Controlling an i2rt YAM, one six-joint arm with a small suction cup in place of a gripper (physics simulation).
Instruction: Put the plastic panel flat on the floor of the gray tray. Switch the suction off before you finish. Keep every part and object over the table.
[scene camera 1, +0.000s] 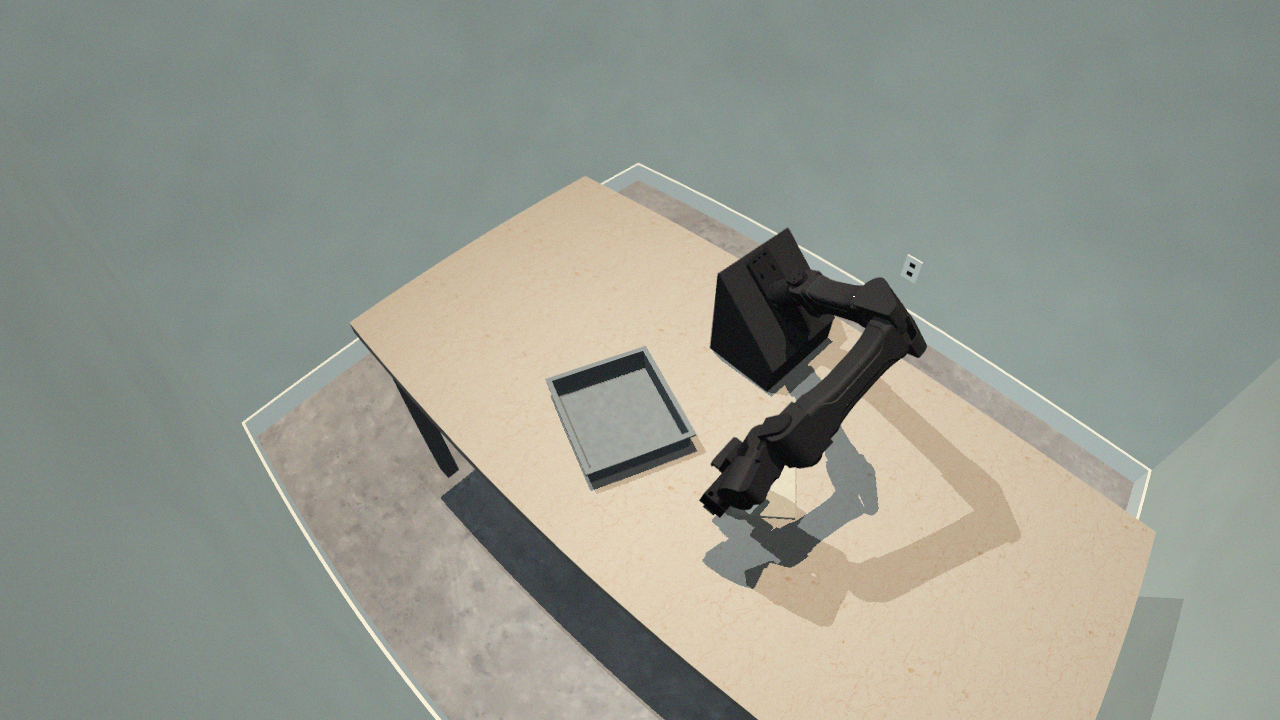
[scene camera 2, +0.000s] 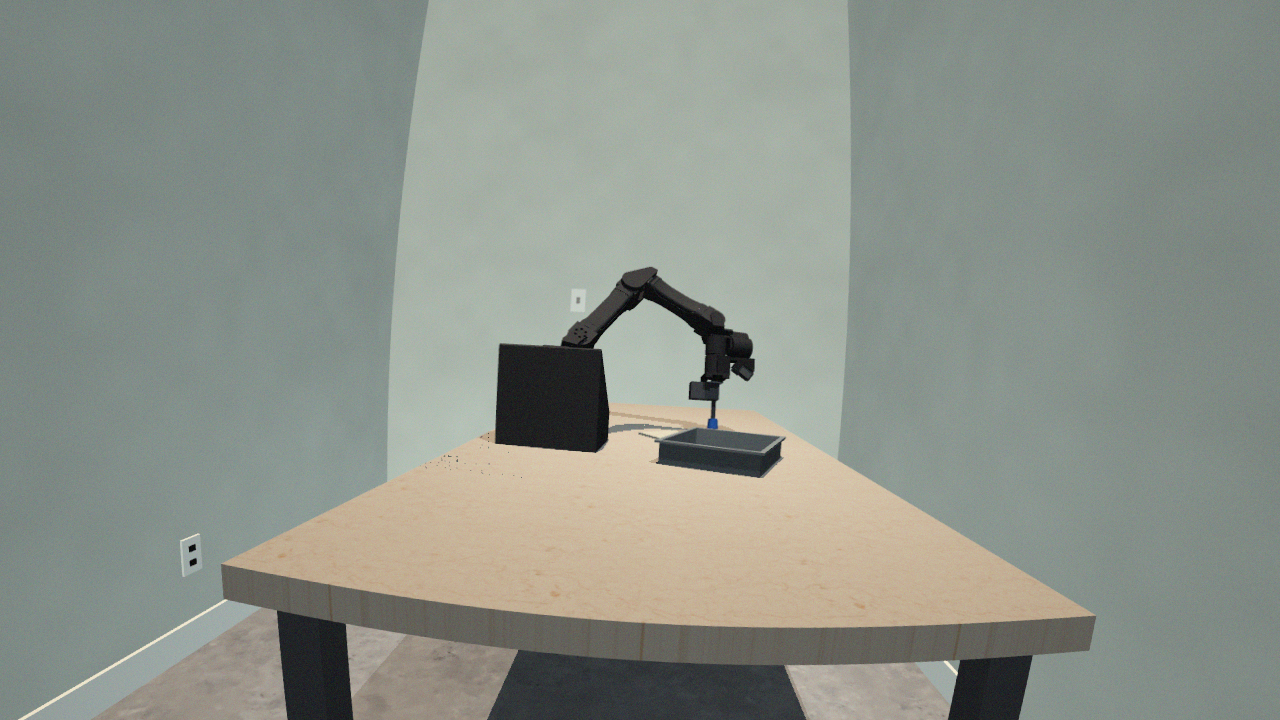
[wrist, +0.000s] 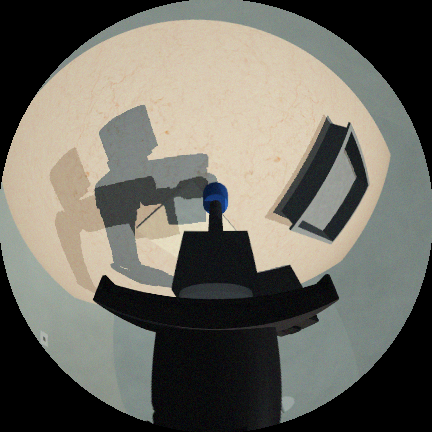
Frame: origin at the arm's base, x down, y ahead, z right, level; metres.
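Seen in the pictures: hand at its tool point: (scene camera 2: 712, 428) (wrist: 215, 192); arm's base at its link origin: (scene camera 1: 777, 295) (scene camera 2: 560, 378).
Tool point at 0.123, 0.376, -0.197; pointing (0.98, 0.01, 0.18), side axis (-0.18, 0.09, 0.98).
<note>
Offsets run from my tool point to a thing's top centre, as dx, dy, dz. Level surfaces: height alone.
The plastic panel {+0.024, -0.096, -0.021} (scene camera 1: 787, 495) (wrist: 167, 245) is a thin, pale yellow sheet at table height, partly hidden by the arm and its shadows. My suction cup (scene camera 2: 712, 423) (wrist: 215, 192) is blue, points down and is open, with nothing seen hanging from it. It is low over the table, near one edge of the panel in the wrist view; whether it touches the panel cannot be told. In scene camera 1 the cup is hidden beneath the wrist. The gray tray {-0.020, +0.008, +0.281} (scene camera 1: 626, 416) (scene camera 2: 716, 458) (wrist: 327, 197) is square, shallow and empty, and stands upright on the table, apart from the panel.
The black wedge-shaped arm base (scene camera 1: 751, 335) (scene camera 2: 550, 398) stands on the table {dx +0.030} (scene camera 1: 501, 295) (scene camera 2: 626, 555) (wrist: 225, 75). The tray's raised walls stand to the side of the cup. The table's long front edge runs past the tray. Arm shadows fall across the panel area.
</note>
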